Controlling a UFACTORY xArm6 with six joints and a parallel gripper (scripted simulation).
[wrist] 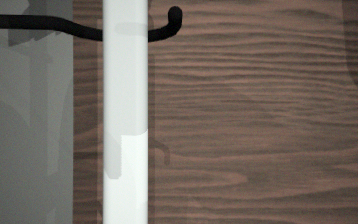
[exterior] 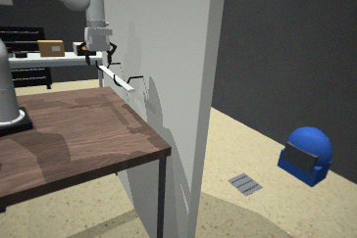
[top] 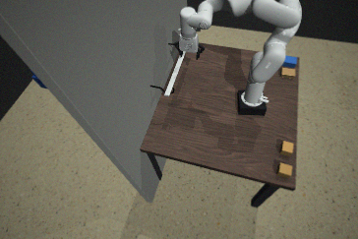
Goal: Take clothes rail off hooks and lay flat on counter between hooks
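The white clothes rail lies 8 cm below my hand, 6 cm ahead of it and 1 cm to the left of it. The rest, counted from my hand: blue object: 51 cm behind, 43 cm to the right, 26 cm below; then grey wall: 18 cm ahead, 15 cm above, 8 cm to the left.
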